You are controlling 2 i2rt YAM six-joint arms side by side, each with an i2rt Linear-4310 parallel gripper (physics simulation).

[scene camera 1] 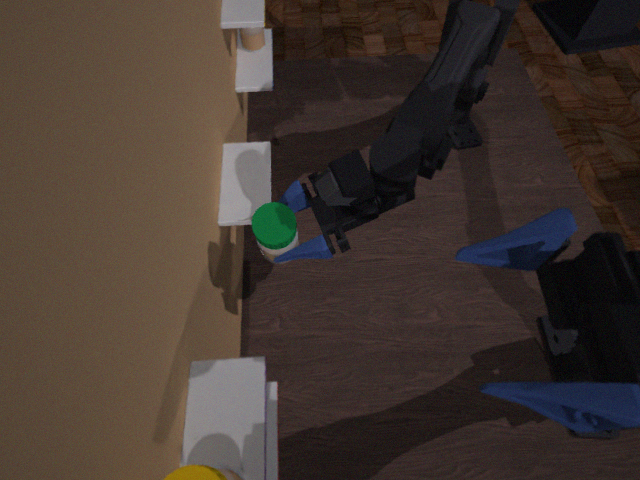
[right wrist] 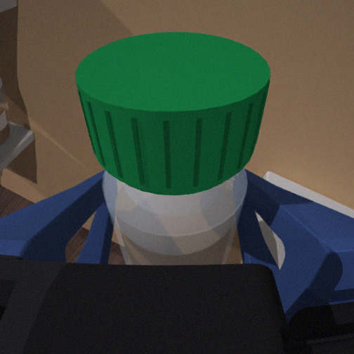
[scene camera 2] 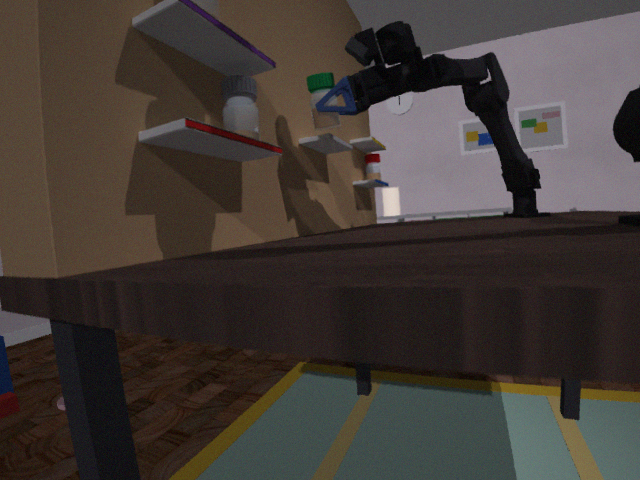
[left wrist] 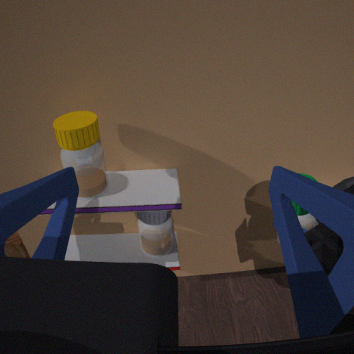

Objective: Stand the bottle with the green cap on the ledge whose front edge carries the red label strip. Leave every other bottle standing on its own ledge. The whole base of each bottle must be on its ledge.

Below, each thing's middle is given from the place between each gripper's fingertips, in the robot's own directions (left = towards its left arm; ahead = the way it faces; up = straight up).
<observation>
Right now the grey-capped bottle [scene camera 2: 240, 114] is 70 mm ahead of my right hand, 190 mm to the left of it and 50 mm below it. The rest, counted from my right hand: yellow-capped bottle [left wrist: 77, 133]: 70 mm ahead, 280 mm to the left, 90 mm above; red-labelled ledge [scene camera 2: 175, 135]: 70 mm ahead, 260 mm to the left, 110 mm below; purple-labelled ledge [left wrist: 145, 186]: 70 mm ahead, 260 mm to the left, 30 mm above.
Now: left hand 21 cm short of the yellow-capped bottle, 11 cm above it and 8 cm to the right of it. From my left hand the other things lie so: red-labelled ledge (31 cm below, 21 cm ahead, 6 cm to the left); then purple-labelled ledge (21 cm ahead, 17 cm below, 6 cm to the left); then grey-capped bottle (25 cm below, 21 cm ahead, 1 cm to the right).
</observation>
